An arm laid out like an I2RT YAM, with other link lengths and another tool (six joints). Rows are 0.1 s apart.
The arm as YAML. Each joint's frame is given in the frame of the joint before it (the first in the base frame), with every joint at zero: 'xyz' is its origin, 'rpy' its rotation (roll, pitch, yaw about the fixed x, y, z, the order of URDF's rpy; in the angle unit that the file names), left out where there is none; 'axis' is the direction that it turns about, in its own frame. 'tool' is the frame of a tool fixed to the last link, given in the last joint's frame.
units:
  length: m
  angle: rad
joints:
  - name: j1
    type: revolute
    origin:
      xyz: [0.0, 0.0, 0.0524]
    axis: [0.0, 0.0, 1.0]
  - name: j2
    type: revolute
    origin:
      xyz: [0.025, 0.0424, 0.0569]
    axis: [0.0, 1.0, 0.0]
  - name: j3
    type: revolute
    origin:
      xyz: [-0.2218, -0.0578, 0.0]
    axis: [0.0, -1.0, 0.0]
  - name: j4
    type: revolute
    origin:
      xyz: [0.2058, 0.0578, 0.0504]
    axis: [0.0, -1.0, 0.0]
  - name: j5
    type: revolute
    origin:
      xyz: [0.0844, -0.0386, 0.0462]
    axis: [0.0, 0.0, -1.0]
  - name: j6
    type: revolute
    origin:
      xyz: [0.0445, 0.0, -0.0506]
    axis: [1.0, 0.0, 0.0]
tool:
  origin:
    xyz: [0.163, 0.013, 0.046]
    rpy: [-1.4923, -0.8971, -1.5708]
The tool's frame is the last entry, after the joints.
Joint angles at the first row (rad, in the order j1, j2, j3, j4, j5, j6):
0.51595 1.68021 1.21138 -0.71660 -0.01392 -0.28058
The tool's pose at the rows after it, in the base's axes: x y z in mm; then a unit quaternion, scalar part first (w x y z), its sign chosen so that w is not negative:
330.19 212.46 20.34 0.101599 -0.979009 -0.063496 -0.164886
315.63 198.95 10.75 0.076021 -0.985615 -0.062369 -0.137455
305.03 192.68 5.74 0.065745 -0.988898 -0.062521 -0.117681
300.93 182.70 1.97 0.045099 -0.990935 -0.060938 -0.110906
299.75 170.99 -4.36 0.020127 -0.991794 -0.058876 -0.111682
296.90 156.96 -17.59 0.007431 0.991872 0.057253 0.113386
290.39 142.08 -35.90 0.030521 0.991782 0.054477 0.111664
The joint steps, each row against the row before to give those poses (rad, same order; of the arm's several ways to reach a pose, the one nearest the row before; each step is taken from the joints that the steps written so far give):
0.00000 0.00001 0.00002 -0.02748 0.04806 0.00077
-0.00001 -0.00004 -0.00007 -0.07283 0.02213 -0.00115
-0.00001 0.00002 0.00004 -0.04504 0.00114 -0.00039
-0.00035 0.00002 -0.00188 -0.02862 0.03129 0.00003
-0.00003 0.00001 -0.02100 0.00041 0.04577 0.00073
-0.00037 0.00000 -0.05797 0.03699 0.05112 0.00001
-0.00458 -0.00003 -0.08625 0.06334 0.03967 0.00000

